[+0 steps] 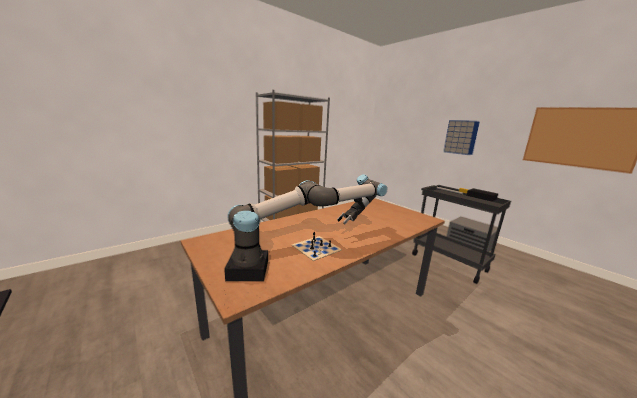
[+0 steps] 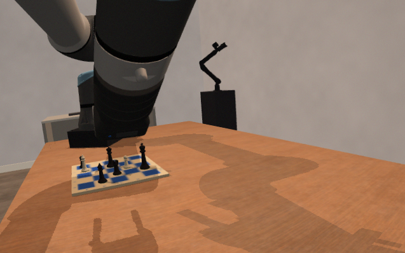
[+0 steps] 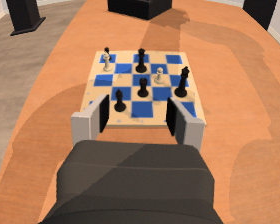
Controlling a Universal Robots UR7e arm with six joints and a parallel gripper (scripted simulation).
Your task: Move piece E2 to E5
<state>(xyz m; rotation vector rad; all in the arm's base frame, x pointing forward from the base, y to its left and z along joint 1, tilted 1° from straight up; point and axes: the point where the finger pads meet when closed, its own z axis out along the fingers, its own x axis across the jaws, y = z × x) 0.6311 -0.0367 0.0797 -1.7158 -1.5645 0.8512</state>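
Right now my hand is 240 mm past the white pawn, 120 mm above it and 50 mm to the left of it. Round my hand: blue-and-cream chessboard (200 mm behind, 140 mm below, 20 mm to the left); then tall black chess piece (160 mm behind, 110 mm below, 90 mm to the left).
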